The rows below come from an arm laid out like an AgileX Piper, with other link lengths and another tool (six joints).
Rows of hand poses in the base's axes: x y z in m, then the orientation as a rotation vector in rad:
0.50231 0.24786 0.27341 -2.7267 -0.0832 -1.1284
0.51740 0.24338 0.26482 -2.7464 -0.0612 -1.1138
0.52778 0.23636 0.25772 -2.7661 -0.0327 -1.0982
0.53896 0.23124 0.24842 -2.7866 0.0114 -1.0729
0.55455 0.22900 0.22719 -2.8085 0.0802 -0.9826
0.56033 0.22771 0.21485 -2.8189 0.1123 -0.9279
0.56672 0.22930 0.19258 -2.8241 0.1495 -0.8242
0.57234 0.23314 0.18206 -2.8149 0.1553 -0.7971
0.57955 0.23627 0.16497 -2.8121 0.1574 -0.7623
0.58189 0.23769 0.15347 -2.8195 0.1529 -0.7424
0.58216 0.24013 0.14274 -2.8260 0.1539 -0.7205
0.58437 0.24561 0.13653 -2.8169 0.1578 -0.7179
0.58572 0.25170 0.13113 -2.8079 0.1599 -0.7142
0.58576 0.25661 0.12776 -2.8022 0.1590 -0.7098
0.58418 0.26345 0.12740 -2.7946 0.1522 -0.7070
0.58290 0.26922 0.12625 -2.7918 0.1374 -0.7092
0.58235 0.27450 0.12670 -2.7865 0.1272 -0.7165
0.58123 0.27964 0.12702 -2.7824 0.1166 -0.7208
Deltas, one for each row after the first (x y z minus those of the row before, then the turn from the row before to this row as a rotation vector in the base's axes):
0.01509 -0.00448 -0.00859 -0.0064 0.0151 -0.0174
0.01038 -0.00702 -0.00710 -0.0047 0.0160 -0.0212
0.01118 -0.00512 -0.00930 0.0010 0.0230 -0.0294
0.01559 -0.00224 -0.02123 0.0240 0.0651 -0.0349
0.00578 -0.00129 -0.01234 0.0135 0.0384 -0.0150
0.00639 0.00159 -0.02227 0.0317 0.0687 -0.0105
0.00562 0.00384 -0.01052 0.0170 0.0154 0.0019
0.00721 0.00313 -0.01709 0.0124 0.0217 0.0040
0.00234 0.00142 -0.01150 -0.0022 0.0140 0.0043
0.00027 0.00244 -0.01073 -0.0003 0.0155 0.0010
0.00221 0.00548 -0.00621 0.0097 0.0000 -0.0006
0.00135 0.00609 -0.00540 0.0097 0.0006 0.0007
0.00004 0.00491 -0.00337 0.0064 0.0015 0.0022
-0.00158 0.00684 -0.00036 0.0071 -0.0004 0.0063
-0.00128 0.00577 -0.00115 0.0003 -0.0034 0.0101
-0.00055 0.00528 0.00045 0.0019 -0.0068 0.0068
-0.00112 0.00514 0.00032 0.0014 -0.0046 0.0073

